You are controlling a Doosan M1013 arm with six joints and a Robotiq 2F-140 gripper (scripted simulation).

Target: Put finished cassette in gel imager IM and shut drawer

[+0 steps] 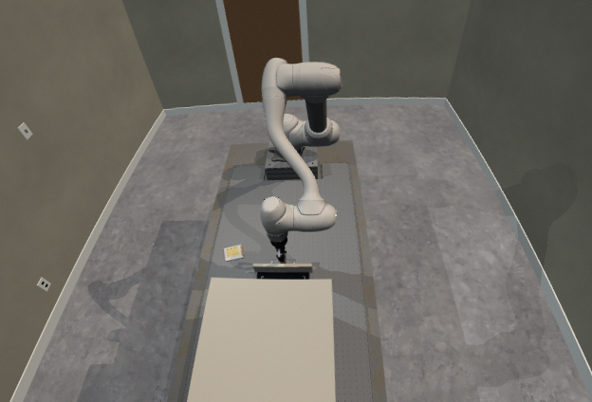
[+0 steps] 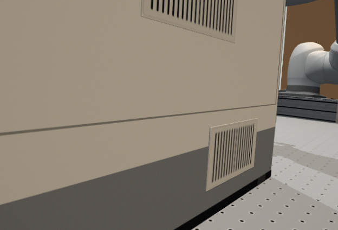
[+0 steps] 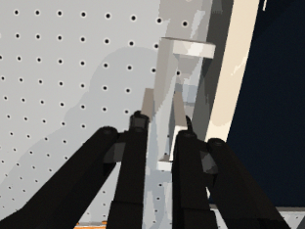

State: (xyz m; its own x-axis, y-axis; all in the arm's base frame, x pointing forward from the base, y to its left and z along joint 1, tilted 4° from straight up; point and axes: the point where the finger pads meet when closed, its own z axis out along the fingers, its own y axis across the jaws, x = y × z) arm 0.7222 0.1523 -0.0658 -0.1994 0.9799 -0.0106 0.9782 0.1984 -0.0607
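Now: the cassette 20 mm behind my hand, 280 mm to the right of it and 70 mm below it.
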